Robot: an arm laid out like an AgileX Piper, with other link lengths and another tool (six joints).
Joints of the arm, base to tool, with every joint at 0 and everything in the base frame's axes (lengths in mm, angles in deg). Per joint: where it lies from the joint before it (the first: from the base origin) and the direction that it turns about. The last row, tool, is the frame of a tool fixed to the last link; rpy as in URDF.
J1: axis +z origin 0 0 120.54
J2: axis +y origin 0 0 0
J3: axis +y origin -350.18 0 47.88
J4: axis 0.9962 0 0.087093 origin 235.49 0 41.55
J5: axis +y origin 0 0 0
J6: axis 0.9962 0 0.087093 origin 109.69 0 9.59
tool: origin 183.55 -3 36.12 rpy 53.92 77.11 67.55
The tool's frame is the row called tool.
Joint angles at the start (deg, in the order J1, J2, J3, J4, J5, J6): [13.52 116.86 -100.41 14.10 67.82 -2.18]
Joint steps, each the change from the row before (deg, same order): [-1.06 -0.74 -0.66 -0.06 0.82 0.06]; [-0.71 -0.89 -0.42 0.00 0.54 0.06]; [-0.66 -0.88 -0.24 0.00 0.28 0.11]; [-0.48 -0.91 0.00 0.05 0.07 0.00]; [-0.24 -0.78 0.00 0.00 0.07 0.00]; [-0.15 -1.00 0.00 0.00 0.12 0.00]
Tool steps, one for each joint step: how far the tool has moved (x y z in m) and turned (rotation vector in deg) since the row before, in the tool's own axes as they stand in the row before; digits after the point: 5 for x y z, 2 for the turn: [-0.00418 -0.00365 -0.01190 -0.02 -0.95 0.53]; [-0.00315 -0.00067 -0.01092 -0.13 -0.97 0.23]; [-0.00321 -0.00073 -0.01007 -0.13 -1.04 0.25]; [-0.00231 0.00040 -0.00875 -0.18 -0.95 0.05]; [-0.00140 0.00145 -0.00691 -0.14 -0.72 -0.12]; [-0.00110 0.00302 -0.00829 -0.20 -0.82 -0.28]
